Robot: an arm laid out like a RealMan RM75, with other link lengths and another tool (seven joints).
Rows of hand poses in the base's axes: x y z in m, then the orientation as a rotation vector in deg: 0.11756, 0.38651, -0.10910, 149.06, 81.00, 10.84; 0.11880, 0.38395, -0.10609, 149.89, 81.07, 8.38; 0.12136, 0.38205, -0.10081, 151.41, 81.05, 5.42; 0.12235, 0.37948, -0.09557, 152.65, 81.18, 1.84; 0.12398, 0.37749, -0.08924, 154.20, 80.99, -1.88; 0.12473, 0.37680, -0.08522, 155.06, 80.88, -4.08; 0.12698, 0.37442, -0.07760, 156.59, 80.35, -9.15; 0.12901, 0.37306, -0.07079, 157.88, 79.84, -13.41; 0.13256, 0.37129, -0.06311, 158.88, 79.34, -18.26; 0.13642, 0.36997, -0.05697, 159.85, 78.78, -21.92; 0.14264, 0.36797, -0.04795, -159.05, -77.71, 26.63
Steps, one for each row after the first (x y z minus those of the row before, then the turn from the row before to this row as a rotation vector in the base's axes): 0.00124, -0.00256, 0.00301, -0.22, 1.76, -0.33; 0.00256, -0.00190, 0.00528, 0.15, 2.32, -0.60; 0.00099, -0.00257, 0.00524, -0.15, 2.60, -0.45; 0.00163, -0.00199, 0.00633, 0.00, 2.73, -0.73; 0.00075, -0.00069, 0.00402, 0.00, 1.60, -0.41; 0.00225, -0.00238, 0.00762, -0.36, 3.47, -0.94; 0.00203, -0.00136, 0.00681, -0.21, 2.92, -0.82; 0.00355, -0.00177, 0.00768, -0.45, 3.20, -0.73; 0.00386, -0.00132, 0.00614, -0.16, 2.46, -0.73; 0.00622, -0.00200, 0.00902, -0.13, 3.38, -0.57
